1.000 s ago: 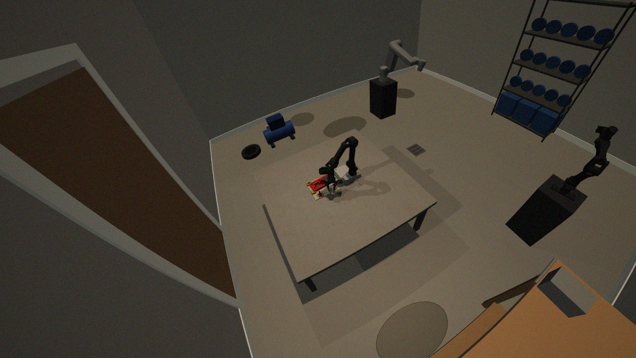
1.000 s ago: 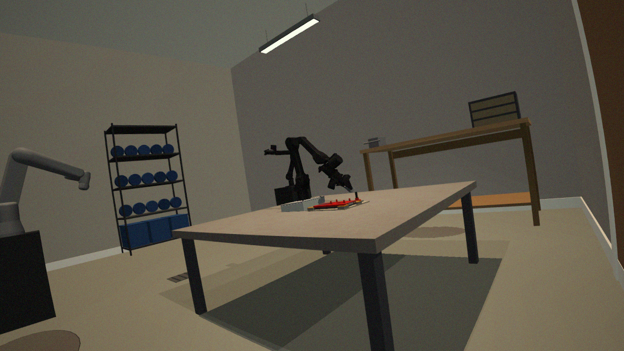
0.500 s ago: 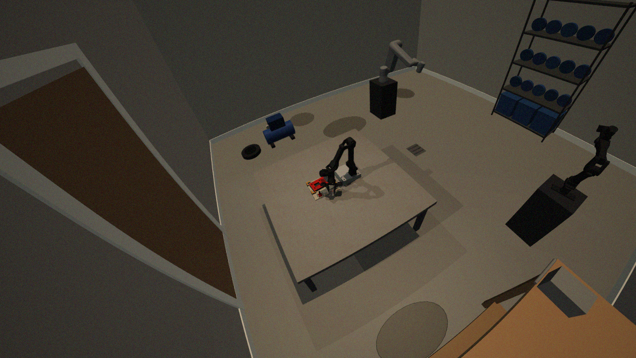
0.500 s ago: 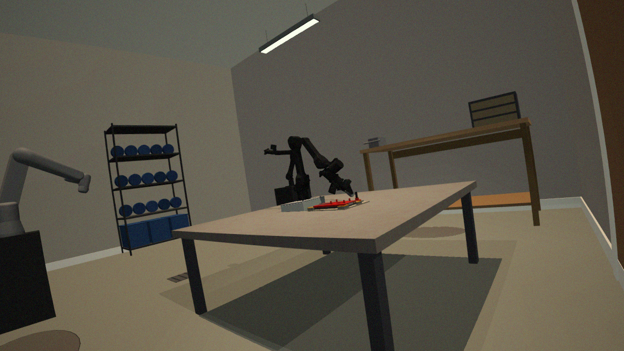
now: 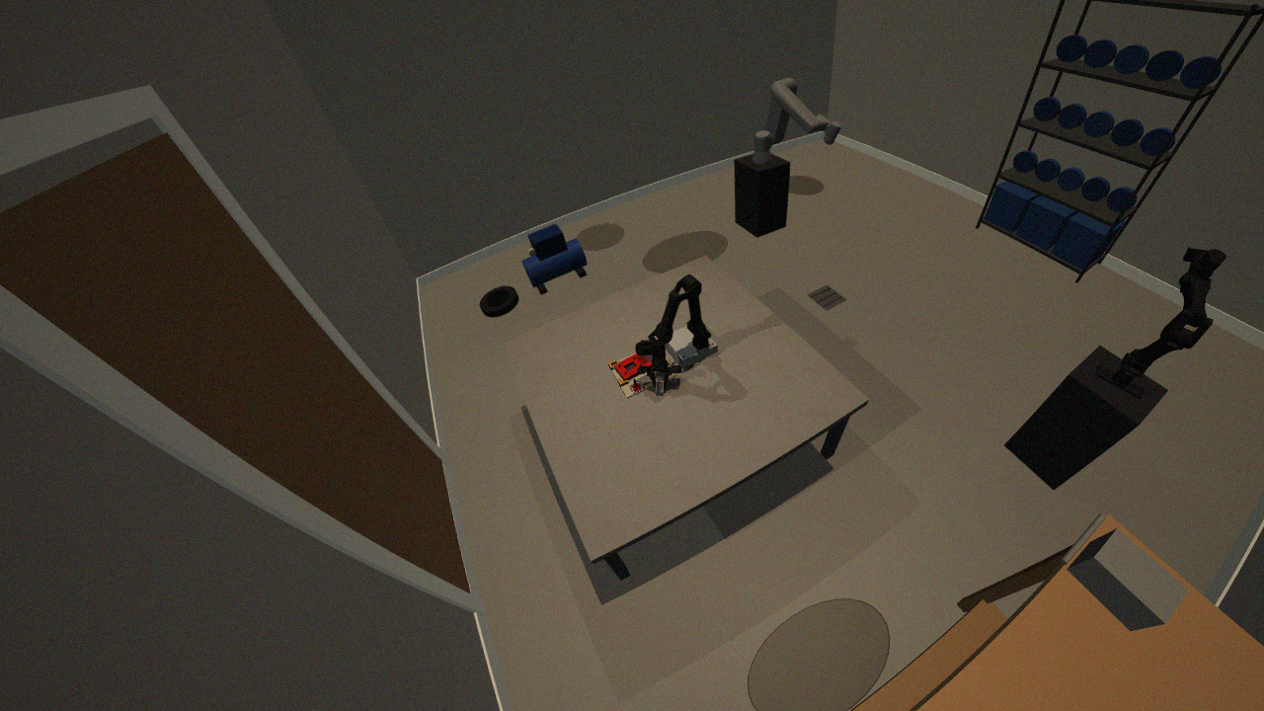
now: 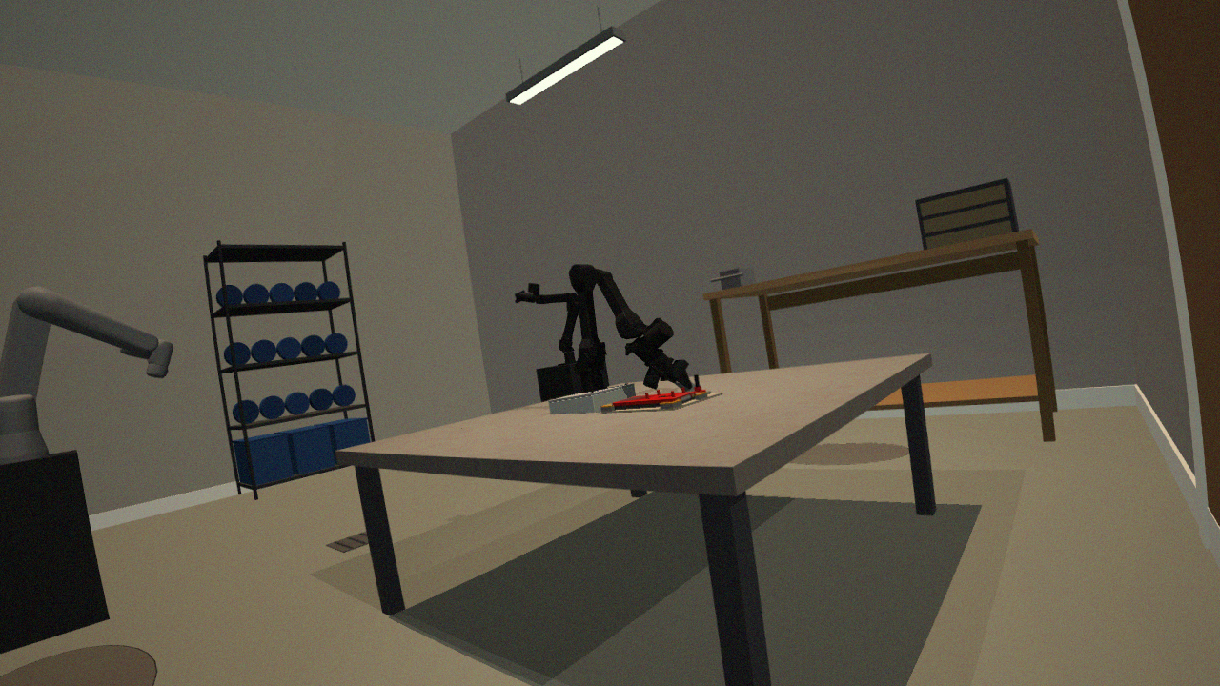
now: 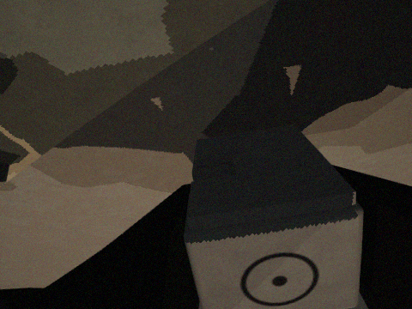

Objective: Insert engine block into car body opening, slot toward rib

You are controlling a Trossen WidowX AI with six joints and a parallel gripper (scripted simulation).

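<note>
My gripper tip is now 10 mm to the left of the grey engine block and 10 mm below it.
</note>
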